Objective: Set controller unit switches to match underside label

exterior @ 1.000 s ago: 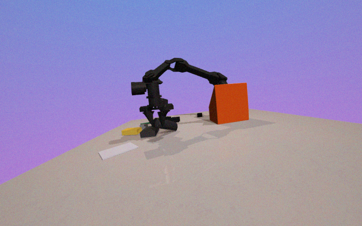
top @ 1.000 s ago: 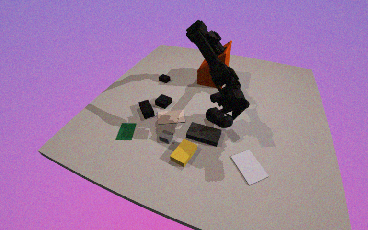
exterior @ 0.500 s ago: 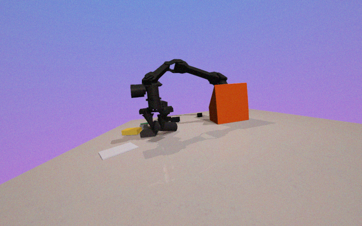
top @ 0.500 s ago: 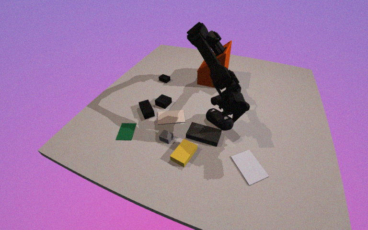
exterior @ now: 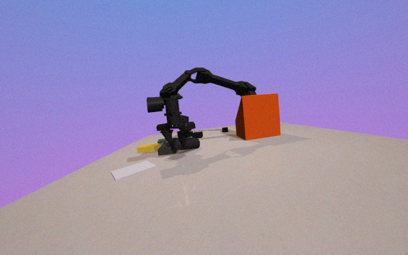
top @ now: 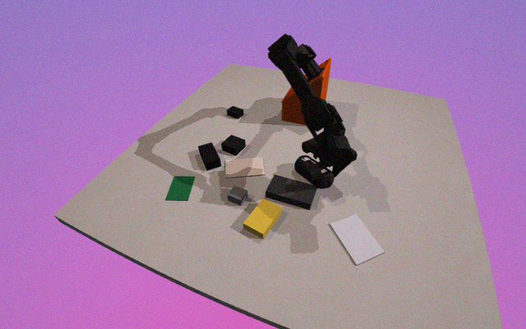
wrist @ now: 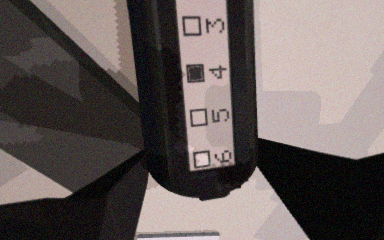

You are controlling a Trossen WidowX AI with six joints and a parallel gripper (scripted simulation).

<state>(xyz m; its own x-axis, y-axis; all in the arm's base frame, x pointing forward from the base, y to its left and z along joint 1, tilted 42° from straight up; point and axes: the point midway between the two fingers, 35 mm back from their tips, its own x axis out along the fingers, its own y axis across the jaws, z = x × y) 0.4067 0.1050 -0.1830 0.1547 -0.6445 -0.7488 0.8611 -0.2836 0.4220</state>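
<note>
The dark grey box is 70 mm ahead of my gripper tip, 80 mm to the right of it and 20 mm below it. From my gripper tip the other things lie so: grey cube 170 mm ahead, 220 mm to the right, 20 mm below; beige card 40 mm ahead, 280 mm to the right, 40 mm below; yellow block 200 mm ahead, 110 mm to the right, 20 mm below.
</note>
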